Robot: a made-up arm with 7 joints.
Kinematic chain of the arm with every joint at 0, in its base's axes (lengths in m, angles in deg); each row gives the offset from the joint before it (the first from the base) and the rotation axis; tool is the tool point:
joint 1: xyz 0.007 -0.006 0.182 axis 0 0.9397 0.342
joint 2: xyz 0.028 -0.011 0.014 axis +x
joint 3: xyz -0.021 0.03 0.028 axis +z
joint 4: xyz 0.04 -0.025 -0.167 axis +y
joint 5: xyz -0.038 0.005 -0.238 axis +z
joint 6: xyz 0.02 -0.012 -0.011 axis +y
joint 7: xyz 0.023 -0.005 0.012 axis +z
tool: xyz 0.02 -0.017 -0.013
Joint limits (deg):
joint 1: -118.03..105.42
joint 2: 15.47..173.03
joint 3: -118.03..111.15
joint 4: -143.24..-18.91
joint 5: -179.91..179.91
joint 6: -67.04..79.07
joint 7: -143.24..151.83
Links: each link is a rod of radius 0.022 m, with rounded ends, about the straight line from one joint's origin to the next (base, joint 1, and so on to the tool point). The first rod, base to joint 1, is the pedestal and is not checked.
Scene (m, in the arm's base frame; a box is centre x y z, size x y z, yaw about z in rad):
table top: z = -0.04
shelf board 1: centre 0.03 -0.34 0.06 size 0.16 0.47 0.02 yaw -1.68
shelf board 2: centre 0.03 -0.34 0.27 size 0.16 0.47 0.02 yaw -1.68
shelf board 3: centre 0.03 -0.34 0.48 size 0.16 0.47 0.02 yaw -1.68
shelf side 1: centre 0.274 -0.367 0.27 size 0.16 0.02 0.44 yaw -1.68
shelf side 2: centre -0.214 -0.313 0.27 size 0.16 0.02 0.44 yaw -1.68
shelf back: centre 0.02 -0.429 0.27 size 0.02 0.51 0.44 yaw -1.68
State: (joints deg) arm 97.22 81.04 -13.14 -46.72 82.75 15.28 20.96
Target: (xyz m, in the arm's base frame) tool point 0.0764 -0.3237 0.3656
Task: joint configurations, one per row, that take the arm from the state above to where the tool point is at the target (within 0.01 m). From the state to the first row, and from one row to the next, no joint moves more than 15 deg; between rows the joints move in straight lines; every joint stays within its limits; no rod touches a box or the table.
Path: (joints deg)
1: 84.90 93.71 0.28 -53.65 82.75 15.56 20.95
2: 72.57 106.37 13.69 -60.58 82.75 15.85 20.94
3: 60.25 119.04 27.11 -67.51 82.74 16.13 20.93
4: 47.93 131.71 40.52 -74.45 82.74 16.41 20.91
5: 35.60 144.38 53.94 -81.38 82.74 16.69 20.90
6: 23.28 157.04 67.35 -88.31 82.74 16.98 20.89
7: 10.95 169.71 80.77 -95.24 82.73 17.26 20.88

